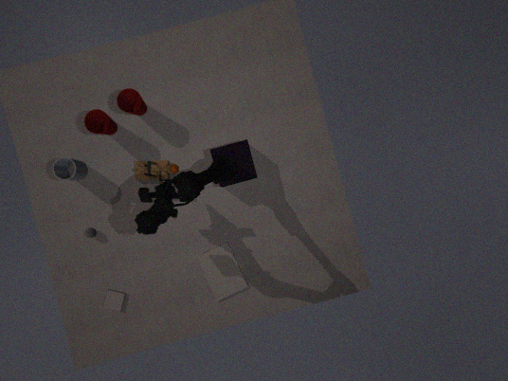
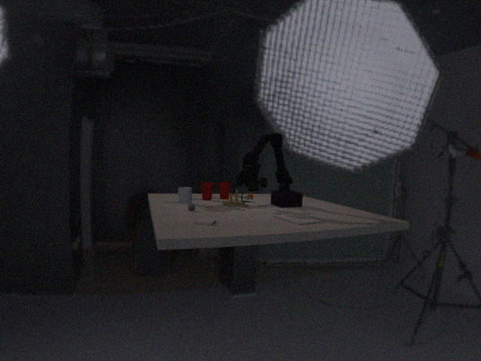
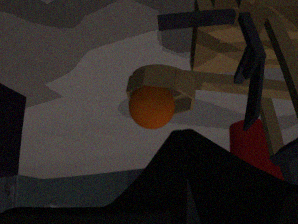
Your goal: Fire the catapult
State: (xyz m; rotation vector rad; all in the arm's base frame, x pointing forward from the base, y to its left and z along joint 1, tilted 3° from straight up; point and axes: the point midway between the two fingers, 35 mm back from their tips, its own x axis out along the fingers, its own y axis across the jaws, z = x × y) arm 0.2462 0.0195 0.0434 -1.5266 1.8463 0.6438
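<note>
My gripper tip is 4 cm to the left of the orange ball, 4 cm above it and 2 cm past it. Also, from my gripper tip: white mug 39 cm ahead, 13 cm to the right, 7 cm below; then wooden catapult 5 cm below, 5 cm ahead, 4 cm to the right; then small grey ball 38 cm ahead, 14 cm to the left, 8 cm below.
</note>
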